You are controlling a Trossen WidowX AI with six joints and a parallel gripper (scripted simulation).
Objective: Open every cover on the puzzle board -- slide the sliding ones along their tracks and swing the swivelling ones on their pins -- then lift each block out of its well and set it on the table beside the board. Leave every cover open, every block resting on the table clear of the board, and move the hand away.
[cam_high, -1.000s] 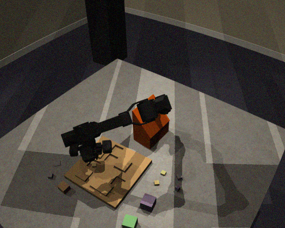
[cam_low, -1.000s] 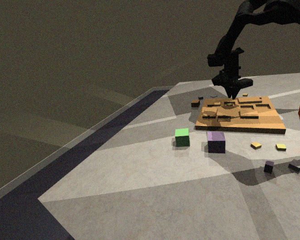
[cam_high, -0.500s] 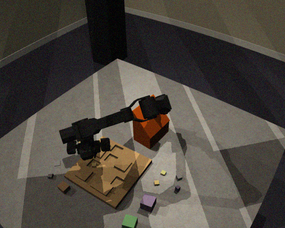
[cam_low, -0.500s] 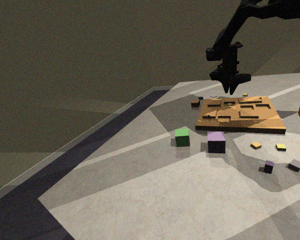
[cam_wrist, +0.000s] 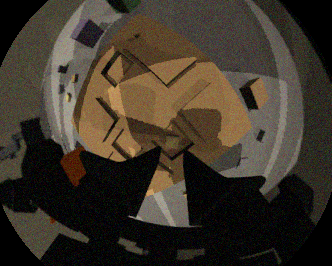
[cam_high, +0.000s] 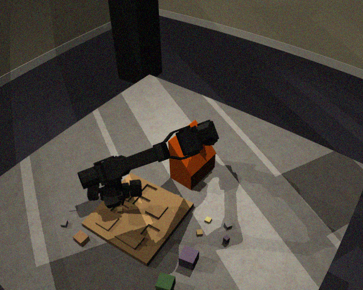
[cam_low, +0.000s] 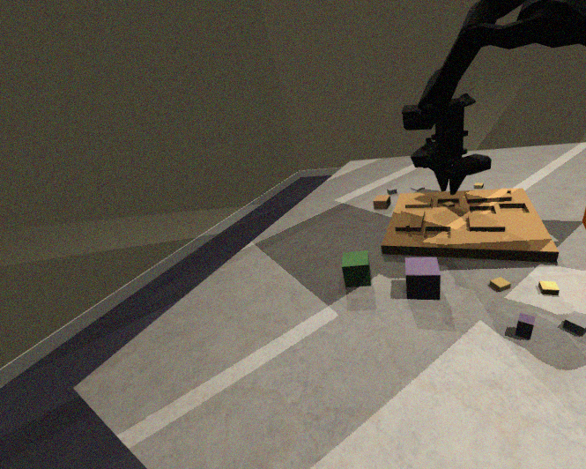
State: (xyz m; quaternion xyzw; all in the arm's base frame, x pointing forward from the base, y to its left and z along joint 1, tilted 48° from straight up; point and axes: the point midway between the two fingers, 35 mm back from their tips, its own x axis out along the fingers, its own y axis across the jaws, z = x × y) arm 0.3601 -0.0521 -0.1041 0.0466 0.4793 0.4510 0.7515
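My gripper tip is 1 cm past the tan puzzle board, 5 cm to the right of it and 3 cm above it. The rest, counted from my gripper tip: brown cube: 17 cm ahead, 4 cm to the right, 4 cm below; then green cube: 15 cm ahead, 31 cm to the left, 2 cm below; then purple cube: 4 cm ahead, 32 cm to the left, 2 cm below.
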